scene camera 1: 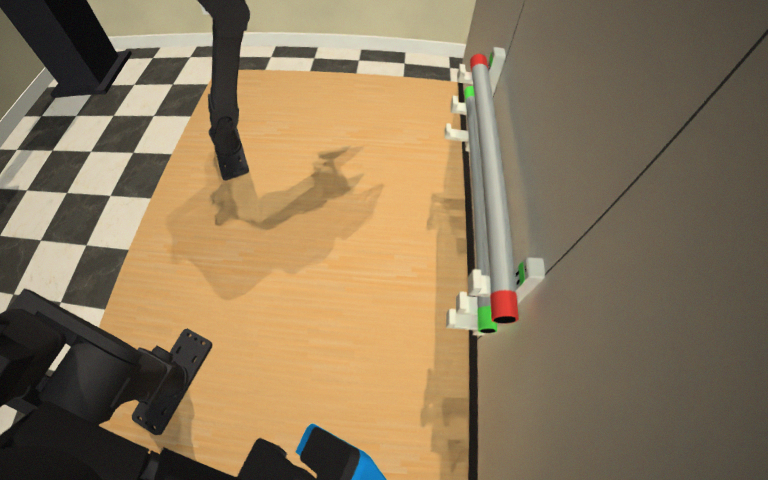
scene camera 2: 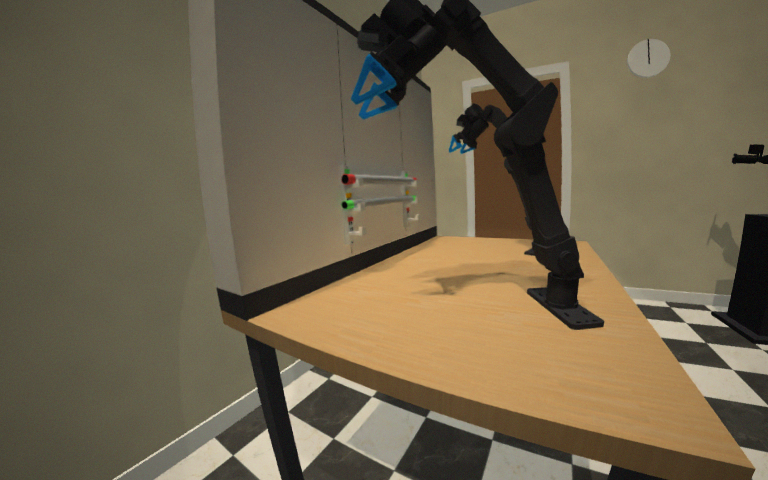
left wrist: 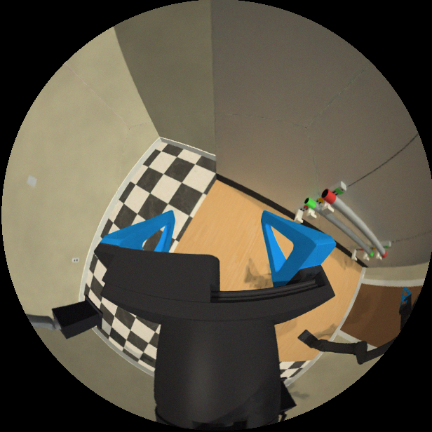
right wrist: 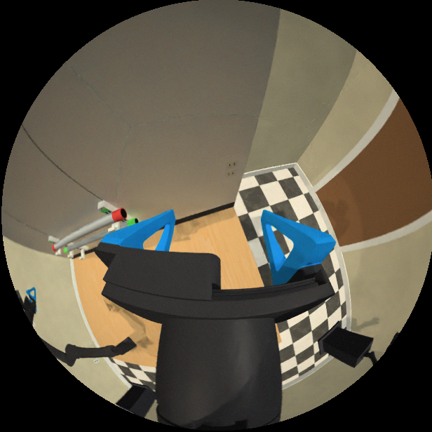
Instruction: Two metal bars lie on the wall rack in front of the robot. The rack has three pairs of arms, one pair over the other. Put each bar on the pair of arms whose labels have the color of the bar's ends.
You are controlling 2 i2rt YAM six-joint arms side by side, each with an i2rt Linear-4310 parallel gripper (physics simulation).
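Frame: origin at the left arm's base, x back, y left, z down, level; metres.
Seen in the pictures: left gripper, fingertip midpoint: [scene camera 2: 357, 110]; right gripper, fingertip midpoint: [scene camera 2: 455, 152]; left arm's base, origin of the base link: [scene camera 1: 229, 149] [scene camera 2: 560, 307]; right arm's base, origin of the base link: [scene camera 1: 173, 380].
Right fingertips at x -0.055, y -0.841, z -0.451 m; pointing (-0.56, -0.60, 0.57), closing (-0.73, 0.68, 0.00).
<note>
Offsets run from my right fingertips to a thing's top centre. "*": to the spot under its first point. Level surfaces: height alone.
A red-ended bar @[dx -0.333, dy +0.346, dz +0.123 m] [scene camera 1: 493, 181] [scene camera 2: 382, 178] [left wrist: 357, 217] [right wrist: 87, 231] lies on the top, green-labelled pair of arms of the white wall rack @[* dx -0.259, dy +0.162, dz +0.094 m] [scene camera 1: 533, 268] [left wrist: 341, 186] [right wrist: 104, 206]. A green-ended bar @[dx -0.339, dy +0.352, dz +0.204 m] [scene camera 1: 479, 181] [scene camera 2: 379, 200] lies on the middle, orange-labelled pair. The bottom, red-labelled pair, with its near arm [scene camera 2: 356, 231], bears no bar. My left gripper [scene camera 2: 357, 109] [left wrist: 217, 214] is open and empty, above rack height and apart from the bars. My right gripper [scene camera 2: 456, 151] [right wrist: 217, 214] is open and empty, beyond the rack's far end; in scene camera 1 it is partly cut off at the bottom.
The grey wall panel [scene camera 1: 623, 254] [scene camera 2: 277, 141] stands behind the rack, along the edge of the wooden table @[dz +0.450 m] [scene camera 1: 339, 328] [scene camera 2: 481, 362]. Both arms' bases stand on the table. A black pillar [scene camera 1: 67, 39] [scene camera 2: 756, 271] stands on the checkered floor behind the arms.
</note>
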